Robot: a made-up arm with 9 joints. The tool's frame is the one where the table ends. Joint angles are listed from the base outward.
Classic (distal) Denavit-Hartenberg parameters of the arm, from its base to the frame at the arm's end. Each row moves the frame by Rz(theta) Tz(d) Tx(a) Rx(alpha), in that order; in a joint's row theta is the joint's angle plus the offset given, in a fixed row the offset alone. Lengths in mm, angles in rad.
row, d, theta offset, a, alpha
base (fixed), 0, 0, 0, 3.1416
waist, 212.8, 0, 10, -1.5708
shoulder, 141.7, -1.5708, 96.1, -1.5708
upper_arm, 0, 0.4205, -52.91, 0
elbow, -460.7, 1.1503, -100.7, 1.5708
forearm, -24.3, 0, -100.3, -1.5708
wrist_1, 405.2, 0, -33.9, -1.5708
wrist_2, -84.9, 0, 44.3, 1.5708
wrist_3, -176.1, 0, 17.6, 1.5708
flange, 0, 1.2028, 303.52, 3.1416
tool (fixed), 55.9, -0.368, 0, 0
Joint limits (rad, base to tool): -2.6..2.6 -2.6..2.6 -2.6..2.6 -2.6..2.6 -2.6..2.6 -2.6..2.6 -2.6..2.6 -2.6..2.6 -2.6..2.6
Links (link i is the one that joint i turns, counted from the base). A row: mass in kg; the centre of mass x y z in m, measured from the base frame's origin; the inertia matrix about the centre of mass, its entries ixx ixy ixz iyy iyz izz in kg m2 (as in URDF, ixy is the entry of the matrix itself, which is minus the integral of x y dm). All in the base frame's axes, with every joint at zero. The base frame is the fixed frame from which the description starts. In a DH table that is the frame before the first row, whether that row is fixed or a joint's. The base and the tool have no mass.
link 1: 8.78; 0.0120 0.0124 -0.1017; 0.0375 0 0.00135 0.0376 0 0.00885
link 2: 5.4; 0.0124 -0.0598 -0.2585; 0.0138 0 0 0.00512 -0.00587 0.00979
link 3: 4.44; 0.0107 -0.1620 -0.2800; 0.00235 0 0 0.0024 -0.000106 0.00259
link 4: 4.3; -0.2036 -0.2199 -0.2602; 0.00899 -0.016 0 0.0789 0 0.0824
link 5: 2.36; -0.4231 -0.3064 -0.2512; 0.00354 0 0 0.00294 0.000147 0.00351
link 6: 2.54; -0.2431 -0.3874 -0.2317; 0.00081 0.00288 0 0.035 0 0.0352
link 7: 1.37; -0.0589 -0.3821 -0.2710; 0.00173 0 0 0.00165 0.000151 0.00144
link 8: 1.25; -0.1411 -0.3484 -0.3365; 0.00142 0.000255 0 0.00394 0 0.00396
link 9: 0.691; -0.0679 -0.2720 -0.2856; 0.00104 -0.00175 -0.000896 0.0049 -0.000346 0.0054
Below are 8 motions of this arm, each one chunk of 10 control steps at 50 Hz.
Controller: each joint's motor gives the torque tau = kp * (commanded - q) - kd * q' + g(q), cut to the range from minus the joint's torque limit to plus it. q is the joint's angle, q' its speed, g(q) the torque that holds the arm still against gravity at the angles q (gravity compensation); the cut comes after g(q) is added. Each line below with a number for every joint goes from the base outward.
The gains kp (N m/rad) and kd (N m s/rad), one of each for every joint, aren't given. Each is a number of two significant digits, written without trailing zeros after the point. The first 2 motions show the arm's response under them.
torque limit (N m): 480 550 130 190 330 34 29 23 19
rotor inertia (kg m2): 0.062 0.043 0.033 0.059 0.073 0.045 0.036 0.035 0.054
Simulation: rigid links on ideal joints. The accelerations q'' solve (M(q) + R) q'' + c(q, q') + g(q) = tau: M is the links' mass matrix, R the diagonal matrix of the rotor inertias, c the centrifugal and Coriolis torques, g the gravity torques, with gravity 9.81 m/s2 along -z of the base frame. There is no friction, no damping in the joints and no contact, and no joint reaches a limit. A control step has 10 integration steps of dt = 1/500 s. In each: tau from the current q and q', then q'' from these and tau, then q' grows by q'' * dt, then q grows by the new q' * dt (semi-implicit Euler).
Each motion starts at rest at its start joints. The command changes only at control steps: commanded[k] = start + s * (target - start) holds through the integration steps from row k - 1 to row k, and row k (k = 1, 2, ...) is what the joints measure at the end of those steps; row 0 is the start. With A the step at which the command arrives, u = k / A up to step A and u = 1 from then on. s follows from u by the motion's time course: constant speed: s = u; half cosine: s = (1 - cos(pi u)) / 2; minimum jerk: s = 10 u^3 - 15 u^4 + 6 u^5; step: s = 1 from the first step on.
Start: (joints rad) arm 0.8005 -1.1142 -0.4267 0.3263 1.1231 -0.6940 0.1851 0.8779 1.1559
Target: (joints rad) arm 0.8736 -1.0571 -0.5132 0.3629 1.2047 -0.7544 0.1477 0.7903 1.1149
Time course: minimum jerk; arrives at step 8
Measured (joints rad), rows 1 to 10:
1: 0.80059 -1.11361 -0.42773 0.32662 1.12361 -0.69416 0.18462 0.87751 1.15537
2: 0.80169 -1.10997 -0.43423 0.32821 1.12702 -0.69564 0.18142 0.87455 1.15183
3: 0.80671 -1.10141 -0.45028 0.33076 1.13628 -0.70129 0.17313 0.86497 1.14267
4: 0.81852 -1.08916 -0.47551 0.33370 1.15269 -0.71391 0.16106 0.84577 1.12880
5: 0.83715 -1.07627 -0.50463 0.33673 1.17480 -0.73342 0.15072 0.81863 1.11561
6: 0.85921 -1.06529 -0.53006 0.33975 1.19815 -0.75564 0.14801 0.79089 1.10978
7: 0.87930 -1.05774 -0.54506 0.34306 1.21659 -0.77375 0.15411 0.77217 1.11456
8: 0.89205 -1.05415 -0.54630 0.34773 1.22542 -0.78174 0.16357 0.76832 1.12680
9: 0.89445 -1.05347 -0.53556 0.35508 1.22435 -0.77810 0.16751 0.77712 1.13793
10: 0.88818 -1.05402 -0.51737 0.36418 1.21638 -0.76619 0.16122 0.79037 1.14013
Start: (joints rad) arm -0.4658 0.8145 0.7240 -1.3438 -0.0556 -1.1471 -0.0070 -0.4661 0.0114
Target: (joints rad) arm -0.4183 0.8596 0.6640 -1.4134 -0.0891 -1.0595 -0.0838 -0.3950 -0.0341
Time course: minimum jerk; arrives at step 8
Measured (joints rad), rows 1 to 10:
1: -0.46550 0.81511 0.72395 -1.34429 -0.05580 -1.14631 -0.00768 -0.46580 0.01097
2: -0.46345 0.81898 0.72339 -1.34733 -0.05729 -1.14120 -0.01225 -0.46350 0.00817
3: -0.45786 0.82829 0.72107 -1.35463 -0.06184 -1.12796 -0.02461 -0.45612 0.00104
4: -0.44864 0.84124 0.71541 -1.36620 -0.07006 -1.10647 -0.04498 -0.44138 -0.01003
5: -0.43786 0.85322 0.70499 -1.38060 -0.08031 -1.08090 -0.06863 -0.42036 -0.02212
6: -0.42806 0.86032 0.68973 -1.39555 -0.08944 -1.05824 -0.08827 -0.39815 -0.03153
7: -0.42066 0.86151 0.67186 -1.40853 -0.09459 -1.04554 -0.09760 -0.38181 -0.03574
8: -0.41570 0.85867 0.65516 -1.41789 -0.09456 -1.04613 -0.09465 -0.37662 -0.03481
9: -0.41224 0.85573 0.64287 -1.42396 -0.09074 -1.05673 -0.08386 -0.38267 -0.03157
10: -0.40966 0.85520 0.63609 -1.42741 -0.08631 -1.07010 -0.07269 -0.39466 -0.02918
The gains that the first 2 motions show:
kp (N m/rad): 2600 3400 530 790 1800 160 160 90 130
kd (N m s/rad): 28 24 6.5 10 15 2.1 1.5 1.1 2.2
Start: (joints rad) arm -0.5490 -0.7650 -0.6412 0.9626 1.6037 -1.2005 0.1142 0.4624 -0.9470
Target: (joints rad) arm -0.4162 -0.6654 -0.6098 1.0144 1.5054 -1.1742 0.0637 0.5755 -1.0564
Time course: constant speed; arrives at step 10
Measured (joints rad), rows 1 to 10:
1: -0.54380 -0.76068 -0.64780 0.95759 1.59542 -1.20285 0.11403 0.46473 -0.94960
2: -0.53408 -0.75158 -0.66148 0.95209 1.58175 -1.20633 0.11191 0.47485 -0.95790
3: -0.52324 -0.74210 -0.67116 0.94959 1.56981 -1.20679 0.10723 0.49363 -0.97040
4: -0.51159 -0.73365 -0.67317 0.95077 1.56051 -1.20271 0.10216 0.51562 -0.98372
5: -0.49824 -0.72456 -0.67025 0.95511 1.55191 -1.19619 0.09856 0.53473 -0.99607
6: -0.48303 -0.71376 -0.66428 0.96228 1.54300 -1.19030 0.09560 0.54840 -1.00758
7: -0.46662 -0.70177 -0.65495 0.97221 1.53389 -1.18645 0.09103 0.55708 -1.01892
8: -0.44976 -0.68926 -0.64213 0.98448 1.52477 -1.18402 0.08351 0.56230 -1.03029
9: -0.43284 -0.67643 -0.62690 0.99828 1.51550 -1.18161 0.07350 0.56587 -1.04146
10: -0.41608 -0.66336 -0.61084 1.01265 1.50583 -1.17823 0.06243 0.56980 -1.05227

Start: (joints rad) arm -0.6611 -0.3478 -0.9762 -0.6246 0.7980 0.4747 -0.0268 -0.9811 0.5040
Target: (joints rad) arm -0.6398 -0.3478 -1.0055 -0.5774 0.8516 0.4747 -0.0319 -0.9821 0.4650
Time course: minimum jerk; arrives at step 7
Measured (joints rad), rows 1 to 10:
1: -0.66092 -0.34793 -0.97687 -0.62372 0.79865 0.47514 -0.02706 -0.98114 0.50351
2: -0.65963 -0.34868 -0.98039 -0.61888 0.80281 0.47751 -0.02867 -0.98131 0.50040
3: -0.65594 -0.35007 -0.98675 -0.60924 0.81331 0.48148 -0.03224 -0.98153 0.49282
4: -0.64983 -0.35114 -0.99398 -0.59701 0.82918 0.48333 -0.03597 -0.98153 0.48196
5: -0.64307 -0.35051 -0.99987 -0.58583 0.84544 0.47955 -0.03657 -0.98137 0.47172
6: -0.63809 -0.34765 -1.00309 -0.57877 0.85633 0.47098 -0.03236 -0.98152 0.46584
7: -0.63630 -0.34379 -1.00403 -0.57640 0.85934 0.46294 -0.02544 -0.98223 0.46516
8: -0.63708 -0.34148 -1.00478 -0.57606 0.85714 0.46144 -0.02093 -0.98315 0.46683
9: -0.63864 -0.34241 -1.00557 -0.57638 0.85389 0.46707 -0.02262 -0.98347 0.46765
10: -0.63980 -0.34598 -1.00593 -0.57705 0.85149 0.47471 -0.02927 -0.98281 0.46683

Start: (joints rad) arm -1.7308 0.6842 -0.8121 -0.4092 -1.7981 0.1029 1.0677 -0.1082 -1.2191
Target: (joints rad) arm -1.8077 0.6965 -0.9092 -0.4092 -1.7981 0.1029 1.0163 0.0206 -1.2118
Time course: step
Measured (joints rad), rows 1 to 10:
1: -1.77236 0.68027 -0.86797 -0.38121 -1.80052 0.08504 1.04094 -0.06543 -1.21926
2: -1.81810 0.68706 -0.88884 -0.39819 -1.80368 0.08170 1.00381 0.01097 -1.21976
3: -1.83074 0.70154 -0.90269 -0.41440 -1.79993 0.10841 0.98829 0.06020 -1.21407
4: -1.81907 0.71226 -0.92150 -0.41945 -1.79452 0.12642 0.99934 0.06647 -1.20375
5: -1.80633 0.71154 -0.93627 -0.42259 -1.79298 0.11778 1.02208 0.04780 -1.19798
6: -1.80277 0.70222 -0.93920 -0.42521 -1.79488 0.10135 1.03792 0.02522 -1.20254
7: -1.80457 0.69281 -0.92973 -0.42298 -1.79785 0.09723 1.03820 0.01082 -1.21419
8: -1.80650 0.68882 -0.91405 -0.41494 -1.80029 0.10467 1.02563 0.00708 -1.22378
9: -1.80729 0.69017 -0.89997 -0.40515 -1.80138 0.11108 1.00932 0.01053 -1.22433
10: -1.80771 0.69370 -0.89247 -0.39857 -1.80082 0.10890 0.99865 0.01645 -1.21627

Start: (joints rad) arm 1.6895 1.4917 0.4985 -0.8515 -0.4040 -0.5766 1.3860 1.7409 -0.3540
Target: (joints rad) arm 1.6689 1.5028 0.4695 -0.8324 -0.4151 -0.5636 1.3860 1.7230 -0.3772
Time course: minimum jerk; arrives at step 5
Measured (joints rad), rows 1 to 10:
1: 1.68887 1.49208 0.49668 -0.85073 -0.40401 -0.57610 1.38607 1.74057 -0.35441
2: 1.68560 1.49407 0.48807 -0.84721 -0.40459 -0.57372 1.38640 1.73854 -0.35701
3: 1.67933 1.49786 0.47496 -0.84183 -0.40771 -0.57021 1.38691 1.73361 -0.36359
4: 1.67239 1.50174 0.46597 -0.83702 -0.41391 -0.56804 1.38717 1.72663 -0.37270
5: 1.66763 1.50401 0.46617 -0.83415 -0.42011 -0.56767 1.38683 1.72053 -0.37978
6: 1.66549 1.50481 0.47069 -0.83187 -0.42196 -0.56647 1.38604 1.71768 -0.38181
7: 1.66531 1.50478 0.47472 -0.82998 -0.41892 -0.56306 1.38515 1.71834 -0.37988
8: 1.66637 1.50415 0.47697 -0.82886 -0.41421 -0.55886 1.38449 1.72105 -0.37707
9: 1.66775 1.50332 0.47704 -0.82876 -0.41124 -0.55591 1.38426 1.72380 -0.37559
10: 1.66872 1.50274 0.47496 -0.82970 -0.41132 -0.55571 1.38451 1.72518 -0.37581

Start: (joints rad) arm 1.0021 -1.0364 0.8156 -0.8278 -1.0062 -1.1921 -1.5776 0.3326 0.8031
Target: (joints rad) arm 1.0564 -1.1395 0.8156 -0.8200 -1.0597 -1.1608 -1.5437 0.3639 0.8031
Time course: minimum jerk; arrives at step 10
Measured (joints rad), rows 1 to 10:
1: 1.00240 -1.03701 0.81586 -0.82778 -1.00625 -1.19205 -1.57739 0.33270 0.80314
2: 1.00439 -1.04108 0.81726 -0.82748 -1.00686 -1.19171 -1.57603 0.33350 0.80344
3: 1.00961 -1.05173 0.81954 -0.82610 -1.00963 -1.19064 -1.57257 0.33603 0.80426
4: 1.01815 -1.06902 0.82112 -0.82380 -1.01661 -1.18815 -1.56721 0.34091 0.80541
5: 1.02876 -1.08999 0.82051 -0.82176 -1.02843 -1.18326 -1.56100 0.34754 0.80617
6: 1.03958 -1.11076 0.81754 -0.82089 -1.04317 -1.17543 -1.55487 0.35437 0.80567
7: 1.04872 -1.12793 0.81340 -0.82112 -1.05712 -1.16563 -1.54936 0.35982 0.80369
8: 1.05469 -1.13911 0.80975 -0.82182 -1.06668 -1.15641 -1.54490 0.36310 0.80094
9: 1.05704 -1.14338 0.80786 -0.82249 -1.06986 -1.15073 -1.54203 0.36428 0.79869
10: 1.05675 -1.14219 0.80834 -0.82289 -1.06708 -1.15026 -1.54101 0.36403 0.79807

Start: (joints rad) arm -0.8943 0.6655 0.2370 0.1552 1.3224 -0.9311 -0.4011 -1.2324 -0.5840
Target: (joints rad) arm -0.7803 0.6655 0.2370 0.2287 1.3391 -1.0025 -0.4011 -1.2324 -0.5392
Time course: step
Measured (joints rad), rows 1 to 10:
1: -0.85941 0.68346 0.21532 0.18554 1.30114 -0.96257 -0.41605 -1.22518 -0.56774
2: -0.81391 0.68773 0.22002 0.21453 1.30012 -0.98626 -0.44761 -1.20082 -0.52799
3: -0.78534 0.67193 0.24364 0.23333 1.33231 -0.98640 -0.45715 -1.18214 -0.49751
4: -0.76224 0.65796 0.26381 0.24693 1.36088 -0.99182 -0.42526 -1.19573 -0.50130
5: -0.74316 0.65045 0.27259 0.25758 1.37072 -1.00796 -0.37406 -1.23508 -0.53310
6: -0.73515 0.64662 0.27170 0.26148 1.37077 -1.02254 -0.33841 -1.27406 -0.57083
7: -0.73905 0.64711 0.26306 0.25574 1.36776 -1.03049 -0.33485 -1.29430 -0.59435
8: -0.75084 0.65199 0.24843 0.24276 1.36046 -1.03243 -0.35663 -1.29159 -0.59422
9: -0.76676 0.65888 0.23112 0.22728 1.34841 -1.02825 -0.38753 -1.27094 -0.57344
10: -0.78353 0.66522 0.21512 0.21316 1.33487 -1.01811 -0.41436 -1.24181 -0.54345

